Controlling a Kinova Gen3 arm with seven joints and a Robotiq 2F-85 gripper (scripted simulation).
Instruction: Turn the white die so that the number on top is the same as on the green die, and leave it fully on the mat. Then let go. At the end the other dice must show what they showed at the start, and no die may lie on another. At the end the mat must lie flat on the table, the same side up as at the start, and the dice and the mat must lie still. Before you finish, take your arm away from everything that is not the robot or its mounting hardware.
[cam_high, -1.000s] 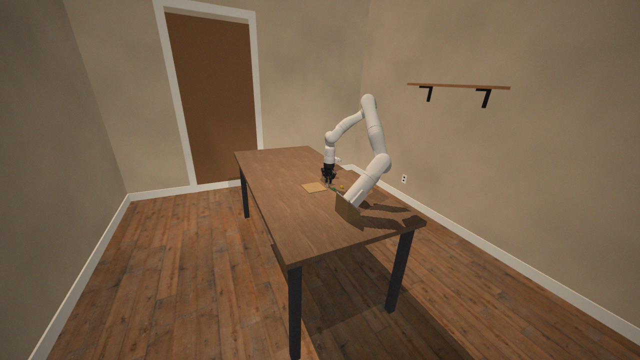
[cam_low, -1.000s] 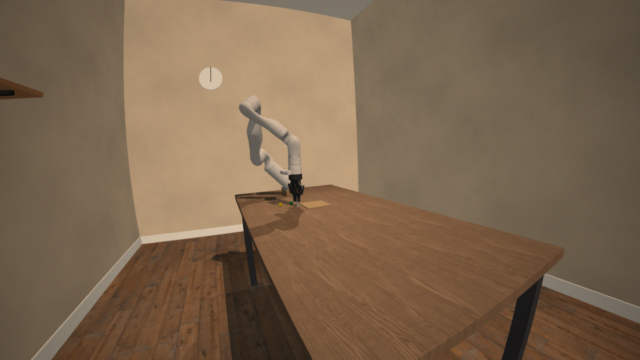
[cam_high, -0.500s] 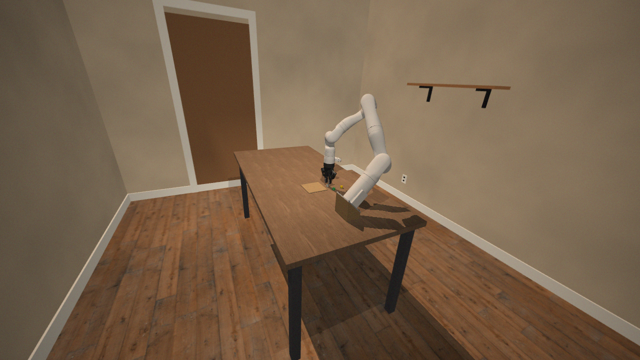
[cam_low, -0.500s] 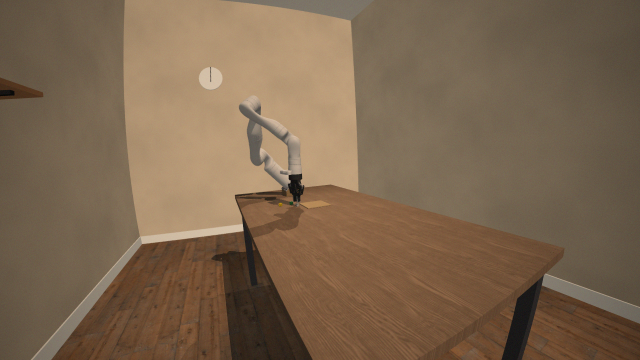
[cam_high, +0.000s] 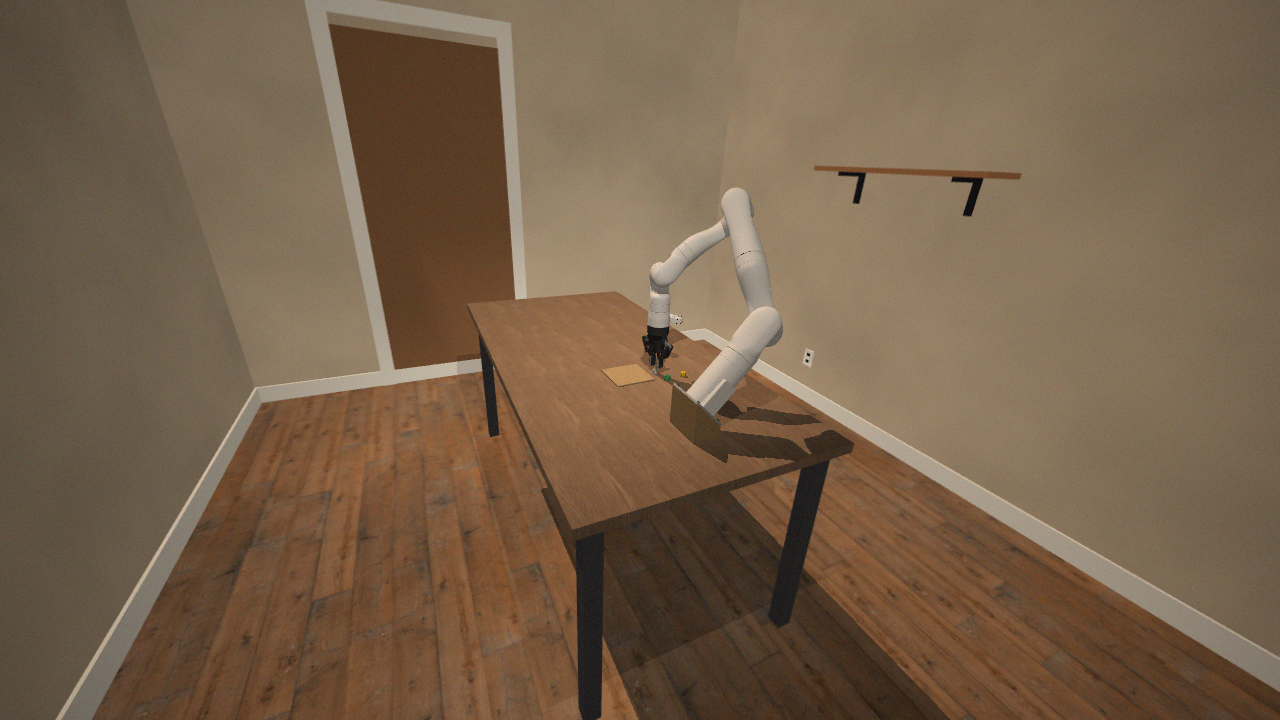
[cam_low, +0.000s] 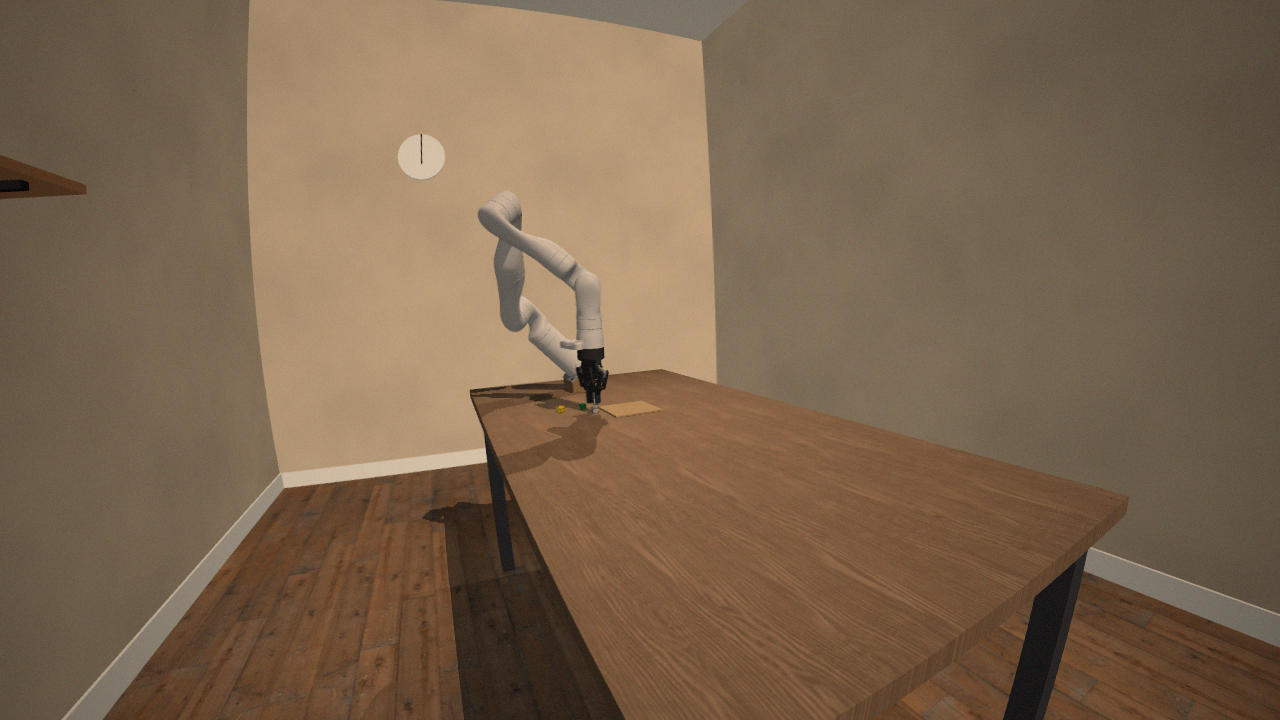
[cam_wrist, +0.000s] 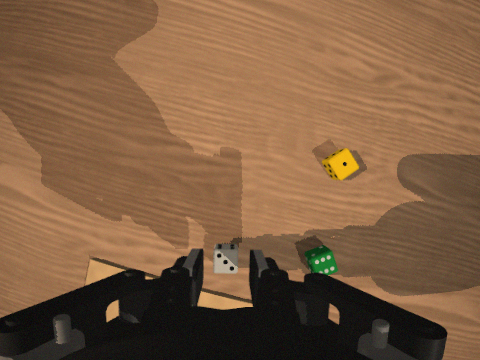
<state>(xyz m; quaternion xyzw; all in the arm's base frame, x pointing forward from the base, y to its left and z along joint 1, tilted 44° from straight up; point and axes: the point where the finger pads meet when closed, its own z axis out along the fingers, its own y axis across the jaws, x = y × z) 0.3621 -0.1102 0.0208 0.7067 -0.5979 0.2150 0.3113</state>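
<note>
Now: the white die 4 cm below my hand. The rest, counted from my hand: green die 6 cm behind, 4 cm below, 1 cm to the right; tan mat 10 cm to the left, 4 cm below, 3 cm ahead; yellow die 8 cm to the right, 6 cm behind, 4 cm below.
</note>
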